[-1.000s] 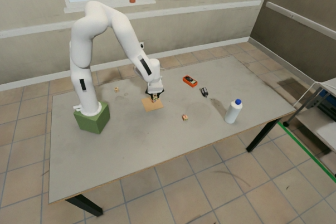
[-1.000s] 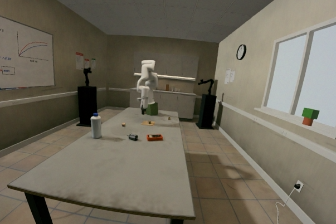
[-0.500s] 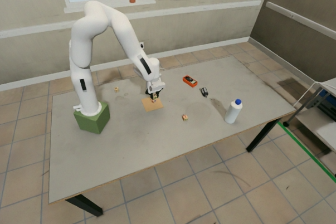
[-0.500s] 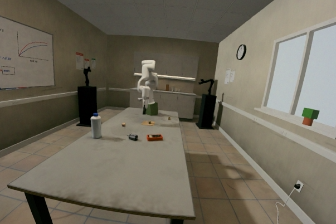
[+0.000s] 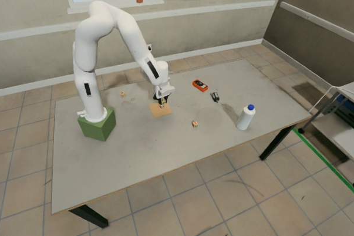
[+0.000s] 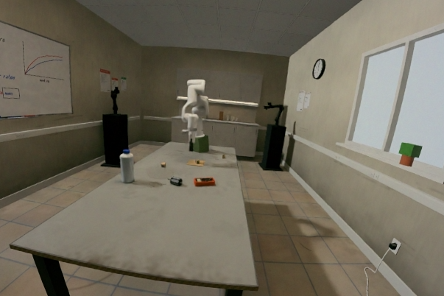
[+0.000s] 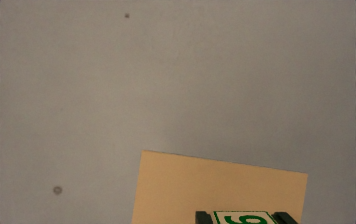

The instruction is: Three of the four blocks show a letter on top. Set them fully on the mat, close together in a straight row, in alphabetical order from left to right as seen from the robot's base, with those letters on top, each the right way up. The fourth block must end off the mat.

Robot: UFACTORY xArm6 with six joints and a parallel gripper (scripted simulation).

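The tan mat lies 120 mm below my hand and 50 mm to the left of it. Also, from my hand: white bottle: 440 mm ahead, 340 mm to the right, 30 mm below; orange meter: 400 mm ahead, 140 mm to the left, 110 mm below; small black object: 430 mm ahead, 110 mm below, 50 mm to the right.
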